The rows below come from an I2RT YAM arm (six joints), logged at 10 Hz.
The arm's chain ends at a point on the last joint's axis. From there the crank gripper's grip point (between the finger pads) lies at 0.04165 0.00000 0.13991 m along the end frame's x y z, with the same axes.
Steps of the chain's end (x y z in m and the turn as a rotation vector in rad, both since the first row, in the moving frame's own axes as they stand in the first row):
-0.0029 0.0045 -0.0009 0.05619 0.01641 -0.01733
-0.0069 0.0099 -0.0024 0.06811 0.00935 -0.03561
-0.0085 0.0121 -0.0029 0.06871 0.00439 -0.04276
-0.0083 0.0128 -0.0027 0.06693 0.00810 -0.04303
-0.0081 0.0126 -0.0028 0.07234 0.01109 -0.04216
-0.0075 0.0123 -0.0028 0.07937 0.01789 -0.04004
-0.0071 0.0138 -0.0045 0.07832 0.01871 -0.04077
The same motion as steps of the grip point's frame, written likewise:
-0.0007 -0.0041 -0.0018 0.05619 0.01641 -0.01733
-0.0058 -0.0011 -0.0032 0.06811 0.00935 -0.03561
-0.0081 0.0007 -0.0035 0.06871 0.00439 -0.04276
-0.0074 0.0016 -0.0034 0.06693 0.00810 -0.04303
-0.0068 0.0007 -0.0037 0.07234 0.01109 -0.04216
-0.0053 -0.0005 -0.0041 0.07937 0.01789 -0.04004
-0.0048 0.0011 -0.0058 0.07832 0.01871 -0.04077

